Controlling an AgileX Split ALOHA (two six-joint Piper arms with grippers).
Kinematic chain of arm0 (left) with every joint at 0, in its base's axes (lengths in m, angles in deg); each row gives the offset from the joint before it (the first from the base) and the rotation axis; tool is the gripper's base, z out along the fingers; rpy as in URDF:
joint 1: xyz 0 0 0.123 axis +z
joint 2: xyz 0 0 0 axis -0.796 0.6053 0
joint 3: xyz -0.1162 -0.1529 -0.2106 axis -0.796 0.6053 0
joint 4: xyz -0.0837 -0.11 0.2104 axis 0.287 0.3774 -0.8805
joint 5: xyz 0 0 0 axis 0.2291 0.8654 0.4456
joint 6: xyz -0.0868 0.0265 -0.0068 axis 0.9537 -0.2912 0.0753
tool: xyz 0 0 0 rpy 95.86 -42.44 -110.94
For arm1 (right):
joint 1: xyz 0 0 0.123 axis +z
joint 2: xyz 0 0 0 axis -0.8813 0.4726 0
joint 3: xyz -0.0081 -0.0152 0.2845 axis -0.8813 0.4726 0
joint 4: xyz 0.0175 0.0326 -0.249 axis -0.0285 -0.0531 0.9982
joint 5: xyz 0 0 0 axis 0.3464 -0.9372 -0.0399
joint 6: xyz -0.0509 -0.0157 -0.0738 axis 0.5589 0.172 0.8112
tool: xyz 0 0 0 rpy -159.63 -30.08 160.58
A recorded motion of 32 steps. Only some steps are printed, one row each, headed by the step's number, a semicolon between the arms.
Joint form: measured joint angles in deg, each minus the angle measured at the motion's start. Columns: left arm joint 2, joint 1, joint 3, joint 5, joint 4, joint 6; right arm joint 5, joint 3, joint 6, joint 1, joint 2, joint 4.
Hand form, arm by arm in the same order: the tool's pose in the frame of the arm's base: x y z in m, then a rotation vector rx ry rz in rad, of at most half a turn. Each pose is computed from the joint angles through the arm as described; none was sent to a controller.
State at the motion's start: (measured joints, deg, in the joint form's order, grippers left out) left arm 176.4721 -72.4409 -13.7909 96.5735 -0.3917 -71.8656; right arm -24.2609 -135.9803 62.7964 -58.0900 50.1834 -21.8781
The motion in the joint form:
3: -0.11 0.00 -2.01 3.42 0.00 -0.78; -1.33 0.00 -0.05 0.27 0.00 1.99
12: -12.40 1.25 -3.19 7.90 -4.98 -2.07; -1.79 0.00 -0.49 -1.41 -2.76 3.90
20: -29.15 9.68 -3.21 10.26 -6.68 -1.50; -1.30 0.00 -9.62 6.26 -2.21 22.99
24: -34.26 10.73 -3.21 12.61 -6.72 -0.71; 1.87 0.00 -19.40 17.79 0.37 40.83
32: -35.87 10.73 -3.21 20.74 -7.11 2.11; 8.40 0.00 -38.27 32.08 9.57 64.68
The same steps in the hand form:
3: 0.4044 -0.1691 0.1277 0.1756 2.4515 -0.5976; 0.4918 0.1061 0.2974 -0.3091 2.2415 1.1948
12: 0.3949 -0.1615 0.2238 0.3383 2.2374 -0.6215; 0.4852 0.0902 0.3187 -0.3110 2.2229 1.1351
20: 0.3656 -0.0960 0.3402 0.2540 1.9658 -0.5524; 0.4750 0.1372 0.2934 -0.4104 2.4583 0.8742
24: 0.3446 -0.0888 0.3715 0.2639 1.8965 -0.5738; 0.4568 0.2126 0.2599 -0.5440 2.5835 0.5960
32: 0.3294 -0.0964 0.3765 0.3301 1.9399 -0.7003; 0.4284 0.3067 0.1757 -0.6085 2.6470 0.2156

